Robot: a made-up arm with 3 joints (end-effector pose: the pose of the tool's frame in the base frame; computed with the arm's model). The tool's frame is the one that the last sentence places.
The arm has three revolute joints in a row. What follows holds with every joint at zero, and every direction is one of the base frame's. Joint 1 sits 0.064 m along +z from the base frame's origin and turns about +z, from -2.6 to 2.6 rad. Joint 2 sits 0.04 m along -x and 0.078 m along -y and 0.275 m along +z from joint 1 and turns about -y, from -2.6 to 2.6 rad. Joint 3 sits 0.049 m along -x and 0.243 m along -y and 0.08 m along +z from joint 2 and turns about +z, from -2.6 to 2.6 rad. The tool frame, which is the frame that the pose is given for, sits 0.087 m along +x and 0.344 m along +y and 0.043 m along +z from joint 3; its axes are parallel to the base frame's.
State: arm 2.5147 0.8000 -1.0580
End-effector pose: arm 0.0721 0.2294 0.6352 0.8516 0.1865 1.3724
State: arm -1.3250 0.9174 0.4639
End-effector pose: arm -0.0272 0.2135 0.3144 -0.7367 -0.5913 -0.7984
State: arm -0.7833 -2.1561 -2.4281
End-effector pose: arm -0.4491 -0.4532 0.1791 2.0072 -1.8639 1.4698
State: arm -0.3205 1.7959 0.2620
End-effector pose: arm -0.1297 0.0786 0.2588 -0.5157 -1.7205 -0.0419
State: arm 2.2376 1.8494 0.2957
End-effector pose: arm 0.0604 -0.1308 0.2417 1.8620 -1.2735 1.6230
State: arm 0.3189 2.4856 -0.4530
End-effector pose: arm -0.2289 -0.1280 0.3512 0.9360 -2.3036 -0.0567
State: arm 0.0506 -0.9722 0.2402
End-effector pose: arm 0.0337 0.0356 0.4466 0.0923 0.9710 0.2675
